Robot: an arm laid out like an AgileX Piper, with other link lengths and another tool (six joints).
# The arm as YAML. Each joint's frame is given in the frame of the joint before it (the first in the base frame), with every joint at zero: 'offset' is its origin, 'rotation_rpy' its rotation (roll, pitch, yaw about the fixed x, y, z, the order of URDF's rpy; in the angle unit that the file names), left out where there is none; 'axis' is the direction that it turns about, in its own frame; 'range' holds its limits. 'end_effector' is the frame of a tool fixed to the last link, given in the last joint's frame.
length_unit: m
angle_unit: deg
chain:
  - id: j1
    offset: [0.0, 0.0, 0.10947]
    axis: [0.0, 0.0, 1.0]
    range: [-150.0, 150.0]
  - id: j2
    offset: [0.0, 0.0, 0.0]
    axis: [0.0, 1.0, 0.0]
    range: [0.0, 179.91]
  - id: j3
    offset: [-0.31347, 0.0, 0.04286]
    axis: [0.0, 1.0, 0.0]
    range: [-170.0, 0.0]
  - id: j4
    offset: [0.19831, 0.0, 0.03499]
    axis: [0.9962, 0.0, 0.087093]
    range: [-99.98, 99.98]
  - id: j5
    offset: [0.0, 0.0, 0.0]
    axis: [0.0, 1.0, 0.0]
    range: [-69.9, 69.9]
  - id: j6
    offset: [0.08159, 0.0, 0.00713]
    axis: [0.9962, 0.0, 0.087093]
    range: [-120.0, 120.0]
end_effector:
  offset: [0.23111, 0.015, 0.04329]
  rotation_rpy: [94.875, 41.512, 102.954]
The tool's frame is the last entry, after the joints.
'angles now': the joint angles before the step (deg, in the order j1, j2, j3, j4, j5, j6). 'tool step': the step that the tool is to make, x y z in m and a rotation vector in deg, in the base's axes. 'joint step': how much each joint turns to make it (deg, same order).
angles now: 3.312, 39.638, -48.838, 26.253, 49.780, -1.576
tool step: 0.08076, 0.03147, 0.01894, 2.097, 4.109, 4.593
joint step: 0.501, 20.445, -11.963, 7.763, -2.081, -7.181
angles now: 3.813, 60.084, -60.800, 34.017, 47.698, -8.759
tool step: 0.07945, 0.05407, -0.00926, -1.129, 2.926, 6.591
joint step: 7.493, 19.992, -14.871, -0.364, -2.201, -0.608
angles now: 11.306, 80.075, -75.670, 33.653, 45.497, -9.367
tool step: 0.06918, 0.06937, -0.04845, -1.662, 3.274, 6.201
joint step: 6.375, 19.919, -15.013, -0.215, -1.211, -0.802
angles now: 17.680, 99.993, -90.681, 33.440, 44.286, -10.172
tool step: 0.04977, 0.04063, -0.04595, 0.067, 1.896, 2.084
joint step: 2.097, 14.131, -11.903, 0.975, -0.348, -0.424
